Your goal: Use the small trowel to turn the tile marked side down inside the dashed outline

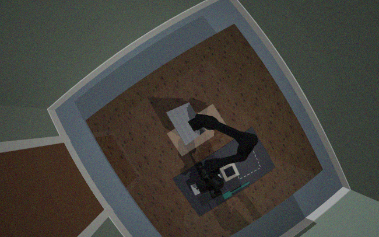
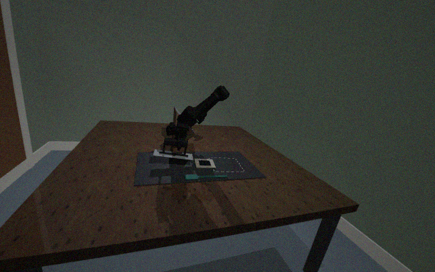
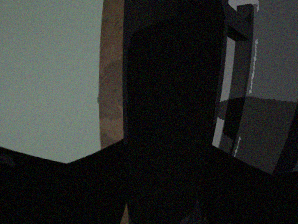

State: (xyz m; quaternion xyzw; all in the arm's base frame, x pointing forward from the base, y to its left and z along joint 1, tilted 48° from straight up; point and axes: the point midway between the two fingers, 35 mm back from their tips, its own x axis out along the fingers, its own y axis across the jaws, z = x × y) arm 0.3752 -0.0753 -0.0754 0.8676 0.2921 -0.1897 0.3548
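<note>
My gripper tip is 120 mm to the right of the dark mat and 110 mm above it. From my gripper tip the other things lie so: trowel: 30 mm behind, 10 mm below; pale square tile: 150 mm to the left, 90 mm below; teal bar: 140 mm ahead, 100 mm to the left, 90 mm below.
</note>
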